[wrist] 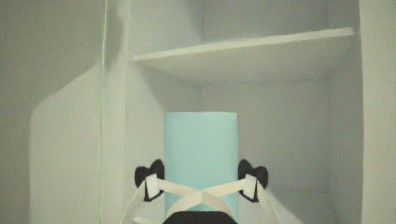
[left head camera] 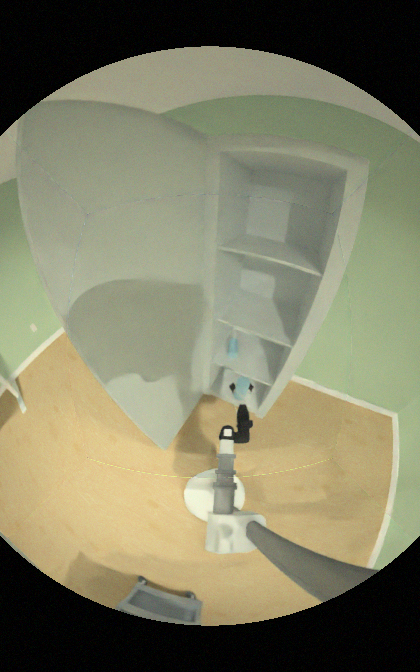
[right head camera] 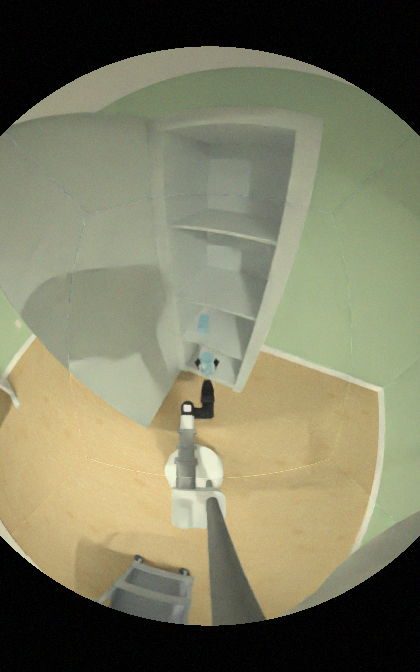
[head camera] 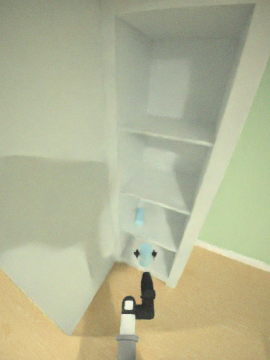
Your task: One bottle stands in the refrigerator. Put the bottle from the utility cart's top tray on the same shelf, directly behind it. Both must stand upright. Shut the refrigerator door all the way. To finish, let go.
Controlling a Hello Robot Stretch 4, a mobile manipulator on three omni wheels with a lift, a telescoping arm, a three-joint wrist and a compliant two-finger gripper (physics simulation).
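Frame: origin at the robot's base, x ahead, y left, z up, level; millimetres.
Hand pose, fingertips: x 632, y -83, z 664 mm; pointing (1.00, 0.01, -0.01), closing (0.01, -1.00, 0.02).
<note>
Each offset is from my fingertips to the top centre of the thing.
The light-blue standing bottle {dx +397, dy +25, dz -106 mm} (head camera: 140, 217) (left head camera: 233, 347) (right head camera: 203, 323) is upright in the refrigerator (head camera: 202, 200) (left head camera: 312, 320) (right head camera: 286, 250) (wrist: 377, 125), towards the left of the third compartment from the top. My gripper (head camera: 146, 254) (left head camera: 241, 387) (right head camera: 206, 363) (wrist: 201, 172) is shut on the other light-blue bottle {dx -32, dy -1, dz +65 mm} (head camera: 145, 261) (left head camera: 242, 383) (right head camera: 206, 358) (wrist: 200, 140), which looks upright. In the head views they overlap the lowest compartment, below and nearer than the standing bottle. The standing bottle does not show in the wrist view. The door (head camera: 55, 200) (left head camera: 125, 225) (right head camera: 100, 240) is wide open on the left.
A white shelf (wrist: 250, 45) crosses above the held bottle in the wrist view. The refrigerator's side walls flank the gripper's front. The grey utility cart (left head camera: 197, 611) (right head camera: 150, 592) stands behind the robot, at the bottom of both side head views. A green wall (head camera: 240, 200) is to the right.
</note>
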